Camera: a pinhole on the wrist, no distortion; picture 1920 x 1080 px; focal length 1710.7 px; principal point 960.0 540.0 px. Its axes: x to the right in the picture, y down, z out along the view. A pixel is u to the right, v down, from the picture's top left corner.
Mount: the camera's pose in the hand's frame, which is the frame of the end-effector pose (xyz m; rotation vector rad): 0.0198 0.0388 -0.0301 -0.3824 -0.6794 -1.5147
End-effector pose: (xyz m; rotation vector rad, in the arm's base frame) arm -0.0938 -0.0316 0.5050 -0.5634 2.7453 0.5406
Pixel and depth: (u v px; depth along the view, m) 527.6 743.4 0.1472
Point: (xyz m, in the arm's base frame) -0.1628 0.1263 0.4929
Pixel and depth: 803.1 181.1 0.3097
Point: -0.0821 0.2857 0.4560
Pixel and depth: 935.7 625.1 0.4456
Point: -0.1400 0.3825 0.3383
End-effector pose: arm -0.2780 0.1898 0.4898 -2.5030 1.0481 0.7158
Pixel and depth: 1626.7 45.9 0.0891
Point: -0.3578 0.1846 0.4509
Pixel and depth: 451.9 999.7 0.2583
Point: -0.4824 0.0475 0.3253
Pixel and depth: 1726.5 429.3 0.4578
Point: -0.5999 0.3489 0.1691
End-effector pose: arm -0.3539 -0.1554 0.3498 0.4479 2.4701 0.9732
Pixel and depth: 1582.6 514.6 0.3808
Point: -0.1030 0.1278 0.2597
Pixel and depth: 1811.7 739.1 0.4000
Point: -0.1126 0.1587 0.1841
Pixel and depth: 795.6 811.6 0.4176
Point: -0.1829 0.2394 0.3998
